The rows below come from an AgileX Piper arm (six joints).
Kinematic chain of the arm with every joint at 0, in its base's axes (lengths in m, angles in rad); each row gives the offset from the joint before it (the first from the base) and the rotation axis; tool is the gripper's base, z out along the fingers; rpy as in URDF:
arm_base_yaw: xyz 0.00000 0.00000 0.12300 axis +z
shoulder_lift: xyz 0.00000 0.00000 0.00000 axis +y
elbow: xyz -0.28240 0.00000 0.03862 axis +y
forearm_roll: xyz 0.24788 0.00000 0.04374 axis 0.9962 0 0.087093
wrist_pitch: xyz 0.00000 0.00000 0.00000 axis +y
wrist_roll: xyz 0.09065 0.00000 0.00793 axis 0.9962 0 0.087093
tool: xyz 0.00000 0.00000 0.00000 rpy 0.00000 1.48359 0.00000
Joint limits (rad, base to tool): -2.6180..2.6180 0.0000..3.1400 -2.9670..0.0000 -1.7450..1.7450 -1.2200..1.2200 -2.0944..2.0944
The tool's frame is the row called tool.
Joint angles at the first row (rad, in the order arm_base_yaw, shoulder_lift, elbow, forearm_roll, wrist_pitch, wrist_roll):
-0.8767, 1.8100, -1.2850, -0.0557, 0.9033, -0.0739
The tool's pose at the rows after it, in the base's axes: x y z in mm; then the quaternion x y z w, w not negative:
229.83, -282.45, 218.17, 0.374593, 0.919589, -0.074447, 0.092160
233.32, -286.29, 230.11, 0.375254, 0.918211, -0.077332, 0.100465
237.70, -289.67, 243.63, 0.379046, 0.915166, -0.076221, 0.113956
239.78, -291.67, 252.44, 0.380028, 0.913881, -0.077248, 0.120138
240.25, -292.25, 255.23, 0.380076, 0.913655, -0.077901, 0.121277
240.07, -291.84, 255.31, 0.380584, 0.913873, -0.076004, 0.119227
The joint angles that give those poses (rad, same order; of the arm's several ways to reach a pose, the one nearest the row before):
-0.8767, 1.8118, -1.3078, -0.0557, 0.9213, -0.0745
-0.8767, 1.8118, -1.3560, -0.0514, 0.9520, -0.0762
-0.8767, 1.8118, -1.4095, -0.0344, 0.9823, -0.0762
-0.8767, 1.8118, -1.4441, -0.0297, 1.0049, -0.0762
-0.8767, 1.8118, -1.4551, -0.0297, 1.0133, -0.0762
-0.8767, 1.8118, -1.4560, -0.0281, 1.0196, -0.0762

